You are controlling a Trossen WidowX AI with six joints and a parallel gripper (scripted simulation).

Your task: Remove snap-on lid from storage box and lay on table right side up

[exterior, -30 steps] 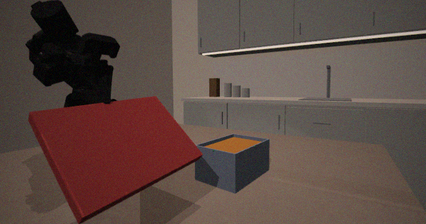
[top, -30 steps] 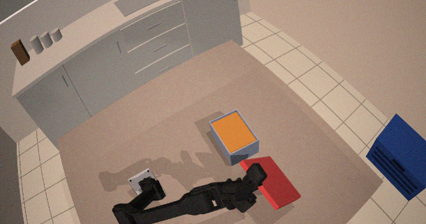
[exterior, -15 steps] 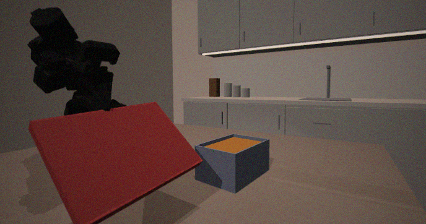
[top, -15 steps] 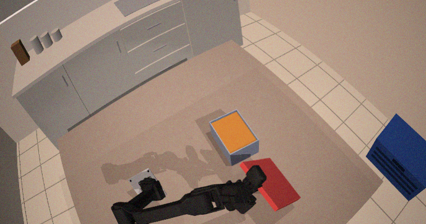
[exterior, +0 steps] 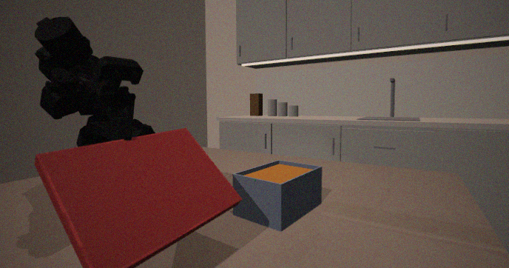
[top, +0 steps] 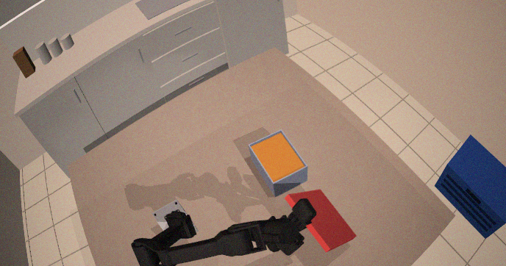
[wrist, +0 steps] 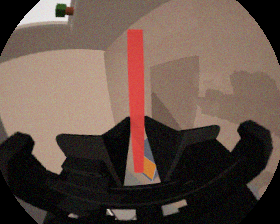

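Right now my gripper tip is 60 mm short of the red lid and 50 mm above it. The rest, counted from my gripper tip: storage box (320 mm to the left, 140 mm below, 110 mm ahead).
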